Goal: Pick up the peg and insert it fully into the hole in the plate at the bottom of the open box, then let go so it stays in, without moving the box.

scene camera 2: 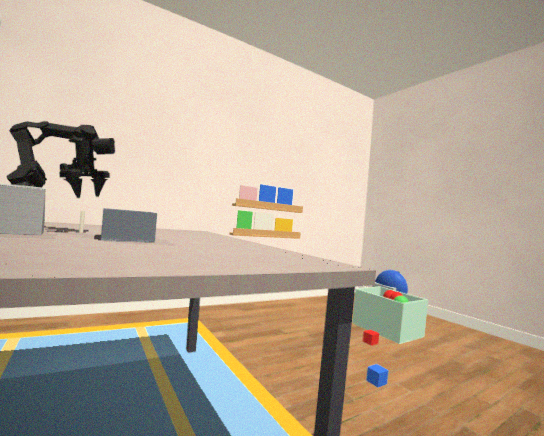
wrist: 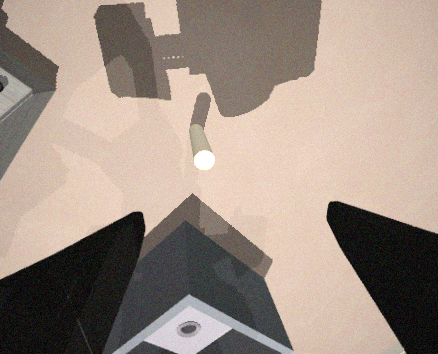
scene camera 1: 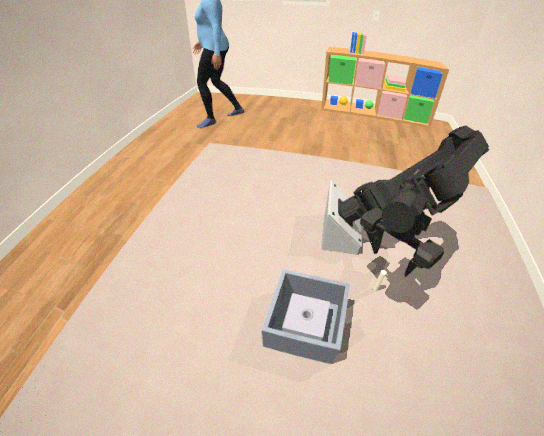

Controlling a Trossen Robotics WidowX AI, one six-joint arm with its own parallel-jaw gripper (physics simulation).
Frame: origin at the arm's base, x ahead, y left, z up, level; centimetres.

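Seen in the pictures: gripper, fingertip midpoint: [scene camera 2: 88,197] [wrist: 236,215] [scene camera 1: 390,264]; arm's base, link origin: [scene camera 2: 19,200] [scene camera 1: 344,212].
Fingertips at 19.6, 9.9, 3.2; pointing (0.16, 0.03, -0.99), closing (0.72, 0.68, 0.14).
Pixels of each thing's top centre, then the offset from my fingertips to it, as dx, dy, dz. "*": a spot on its surface instead. Level surfaces: height alone.
- slim cream peg, top centre: [wrist: 204,160] [scene camera 1: 383,272] [scene camera 2: 82,211] -1.3, +0.1, -5.1
- open grey box, top centre: [scene camera 1: 308,306] [scene camera 2: 129,210] +11.1, -17.9, -3.3
- pale plate, top centre: [wrist: 188,331] [scene camera 1: 307,313] +11.1, -17.9, -7.0
- round hole, surface spot: [wrist: 189,328] [scene camera 1: 303,317] * +11.8, -18.5, -7.9
- table, surface height: dz -13.1
A slim cream peg [scene camera 1: 380,281] [scene camera 2: 82,222] [wrist: 201,145] stands upright on the table, apart from the box. My gripper [scene camera 1: 392,262] [scene camera 2: 88,196] [wrist: 236,215] is open and empty, pointing down, above the table near the peg; its fingertips are higher than the peg's top in scene camera 2. The open grey box [scene camera 1: 297,346] [scene camera 2: 129,226] [wrist: 160,280] stands beside the peg. A pale plate [scene camera 1: 295,327] [wrist: 207,319] lies at its bottom, with a round hole [scene camera 1: 307,314] [wrist: 189,328] in it. Scene camera 2 hides the box's inside.
A light grey wedge-shaped block [scene camera 1: 340,235] [scene camera 2: 22,210] [wrist: 25,122] stands on the table [scene camera 1: 175,350] [scene camera 2: 210,260] near the arm, on the other side of the peg from the box in scene camera 2. A person [scene camera 1: 212,55] and a storage shelf [scene camera 1: 385,55] are in the background.
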